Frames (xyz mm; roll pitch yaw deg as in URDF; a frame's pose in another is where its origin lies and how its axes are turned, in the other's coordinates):
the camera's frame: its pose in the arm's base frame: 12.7 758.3 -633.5 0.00 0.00 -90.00
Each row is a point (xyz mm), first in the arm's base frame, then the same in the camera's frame.
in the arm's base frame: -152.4 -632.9 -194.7
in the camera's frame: 1391.2 -165.1 438.8
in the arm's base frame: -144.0 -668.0 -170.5
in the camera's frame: 1426.3 -156.7 463.0
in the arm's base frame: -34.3 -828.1 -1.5
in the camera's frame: 1586.4 -47.0 632.0
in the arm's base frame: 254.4 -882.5 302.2
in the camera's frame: 1640.8 241.7 935.7
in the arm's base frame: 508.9 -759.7 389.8
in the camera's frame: 1518.0 496.2 1023.3
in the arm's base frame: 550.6 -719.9 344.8
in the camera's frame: 1478.2 537.9 978.3
